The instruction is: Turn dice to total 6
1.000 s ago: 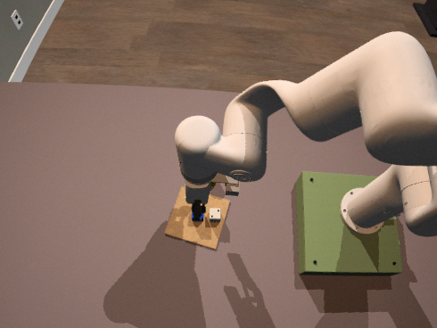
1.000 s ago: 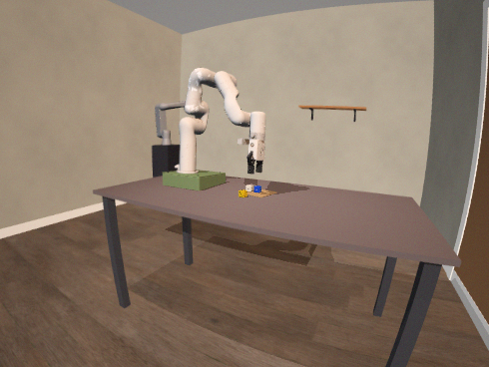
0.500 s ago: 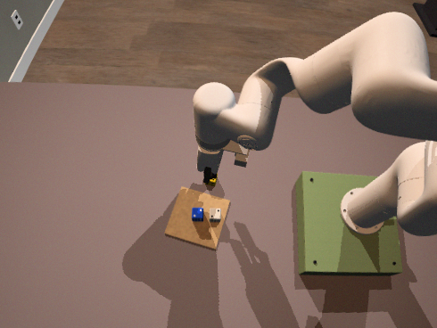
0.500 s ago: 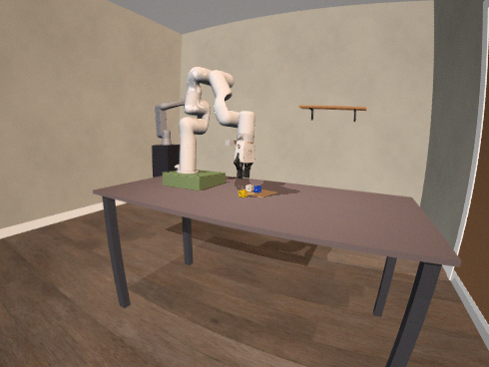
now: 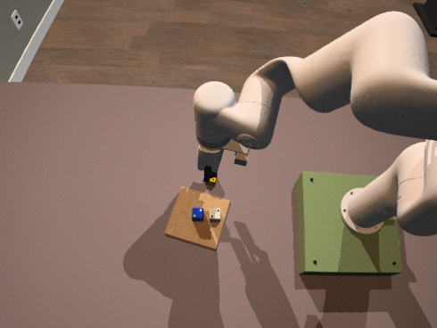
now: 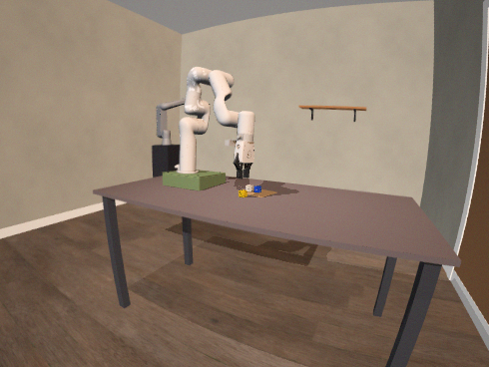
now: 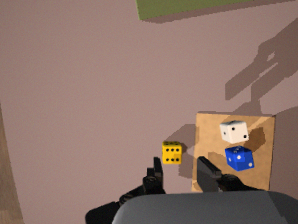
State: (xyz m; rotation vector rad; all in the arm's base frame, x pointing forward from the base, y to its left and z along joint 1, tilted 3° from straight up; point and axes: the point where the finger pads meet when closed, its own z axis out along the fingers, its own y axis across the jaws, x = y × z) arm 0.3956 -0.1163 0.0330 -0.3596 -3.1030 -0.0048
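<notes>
Right now my hand is 90 mm above the yellow die. From my hand the other things lie so: blue die 110 mm to the left, 90 mm below, 40 mm ahead; then tan mat 110 mm to the left, 110 mm below, 40 mm ahead; then white die 110 mm to the left, 90 mm below, 10 mm behind.
</notes>
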